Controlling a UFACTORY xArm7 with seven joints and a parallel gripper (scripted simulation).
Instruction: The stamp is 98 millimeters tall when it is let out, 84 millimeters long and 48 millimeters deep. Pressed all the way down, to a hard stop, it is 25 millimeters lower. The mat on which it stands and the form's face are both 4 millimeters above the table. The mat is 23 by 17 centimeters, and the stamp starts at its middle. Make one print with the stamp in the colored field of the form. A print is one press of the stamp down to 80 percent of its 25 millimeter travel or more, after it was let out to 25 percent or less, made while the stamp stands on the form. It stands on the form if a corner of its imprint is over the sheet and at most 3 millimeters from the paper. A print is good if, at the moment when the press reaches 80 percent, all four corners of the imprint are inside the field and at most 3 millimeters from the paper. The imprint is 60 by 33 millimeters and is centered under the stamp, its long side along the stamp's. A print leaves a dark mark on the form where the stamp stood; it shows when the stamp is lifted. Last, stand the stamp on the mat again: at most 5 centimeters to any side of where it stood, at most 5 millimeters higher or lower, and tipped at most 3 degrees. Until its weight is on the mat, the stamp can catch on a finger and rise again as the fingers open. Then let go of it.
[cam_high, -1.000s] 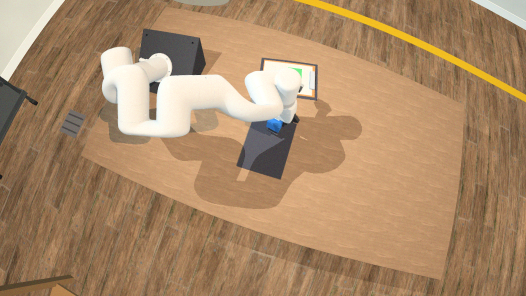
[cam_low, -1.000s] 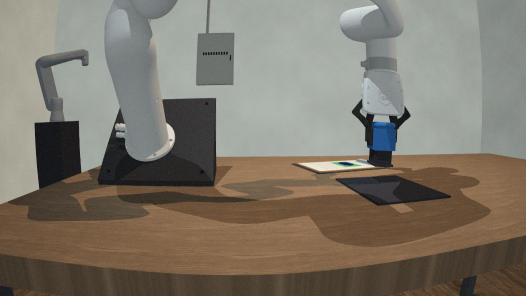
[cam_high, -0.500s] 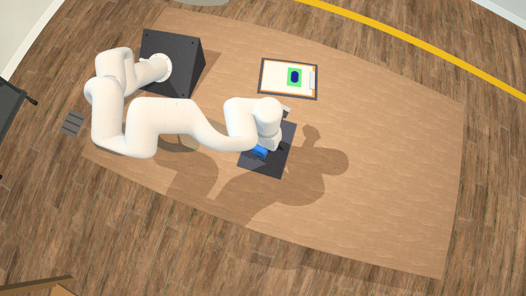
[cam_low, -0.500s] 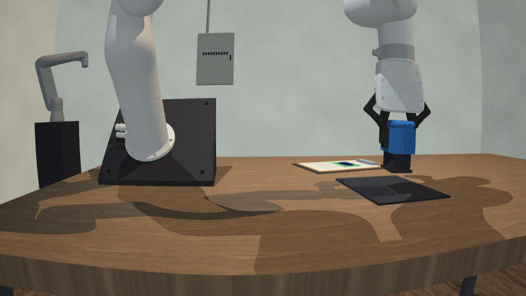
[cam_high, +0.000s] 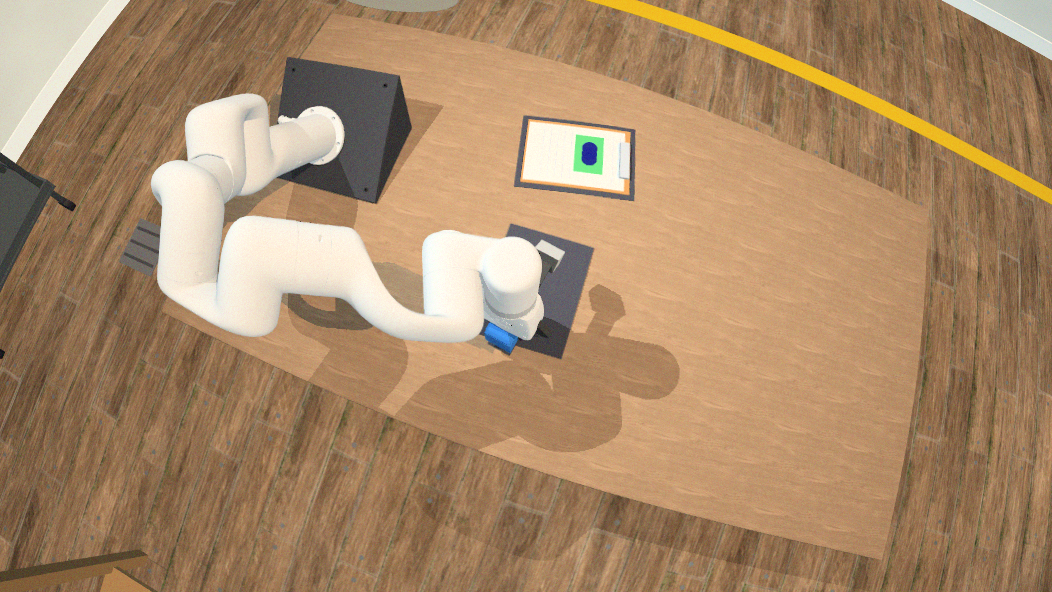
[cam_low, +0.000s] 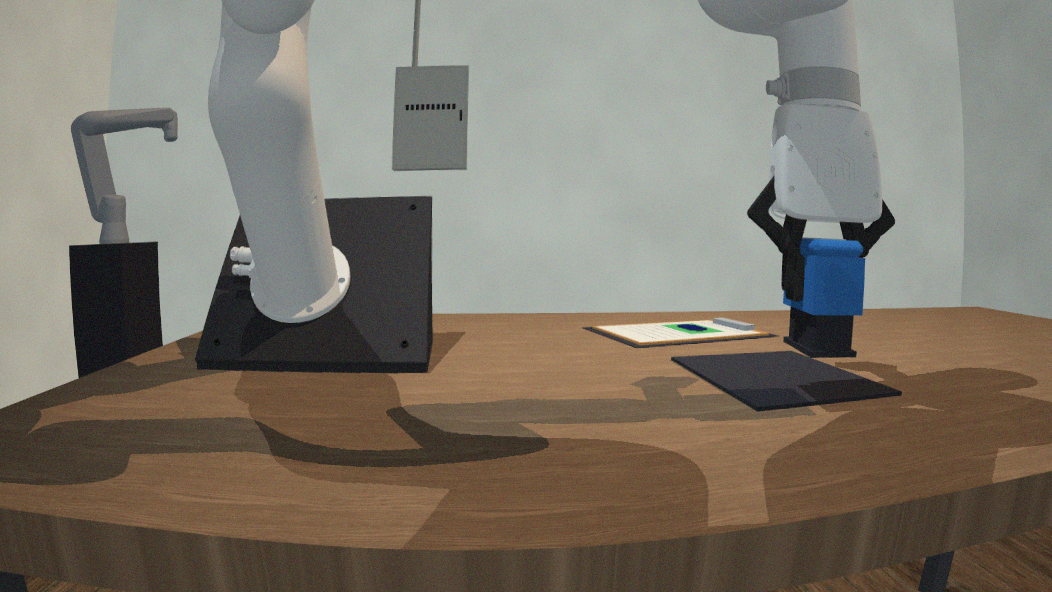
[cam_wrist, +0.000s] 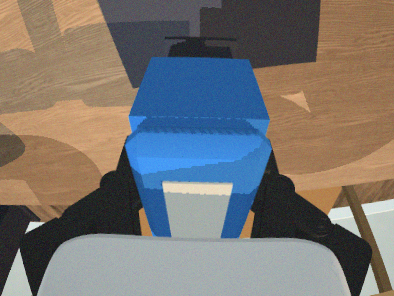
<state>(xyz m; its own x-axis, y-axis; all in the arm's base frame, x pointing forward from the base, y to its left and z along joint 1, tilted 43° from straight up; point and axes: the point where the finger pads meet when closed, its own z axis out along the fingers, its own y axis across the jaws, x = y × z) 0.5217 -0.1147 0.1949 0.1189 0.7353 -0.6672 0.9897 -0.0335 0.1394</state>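
My gripper is now 2 cm above the blue stamp. From my hand the other things lie so: form: 1 cm behind, 42 cm to the left, 11 cm below; then dark mat: 1 cm ahead, 11 cm to the left, 11 cm below.
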